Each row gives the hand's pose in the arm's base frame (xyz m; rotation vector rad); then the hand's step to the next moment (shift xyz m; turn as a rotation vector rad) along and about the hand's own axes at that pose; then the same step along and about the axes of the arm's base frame.
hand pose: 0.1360 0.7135 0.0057 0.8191 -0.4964 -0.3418
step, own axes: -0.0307 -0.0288 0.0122 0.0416 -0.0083 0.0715
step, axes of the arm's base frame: -0.0351 -0.0113 -0.0237 -0.0050 -0.0684 0.0470
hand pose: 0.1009 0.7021 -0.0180 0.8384 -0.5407 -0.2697
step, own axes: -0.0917 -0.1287 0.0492 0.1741 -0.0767 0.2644
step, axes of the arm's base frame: -0.1058 -0.0745 -0.1032 -0.0024 -0.2913 0.1458
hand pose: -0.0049 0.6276 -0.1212 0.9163 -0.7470 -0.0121
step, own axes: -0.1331 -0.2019 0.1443 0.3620 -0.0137 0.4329
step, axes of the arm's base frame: -0.1257 -0.1877 -0.1681 0.0210 -0.4309 0.3640
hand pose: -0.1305 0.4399 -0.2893 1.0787 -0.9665 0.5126
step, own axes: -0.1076 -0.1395 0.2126 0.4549 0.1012 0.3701
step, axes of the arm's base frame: -0.0345 -0.2404 -0.1314 0.0063 -0.3349 0.4919
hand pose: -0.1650 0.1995 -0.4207 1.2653 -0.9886 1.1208
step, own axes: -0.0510 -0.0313 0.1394 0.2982 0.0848 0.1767
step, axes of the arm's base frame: 0.0265 -0.1422 -0.0458 -0.0167 -0.1543 0.3213
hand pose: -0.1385 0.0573 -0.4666 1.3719 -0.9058 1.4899
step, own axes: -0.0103 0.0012 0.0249 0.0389 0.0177 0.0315
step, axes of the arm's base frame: 0.0072 -0.0250 -0.0072 -0.0055 -0.0302 0.0433
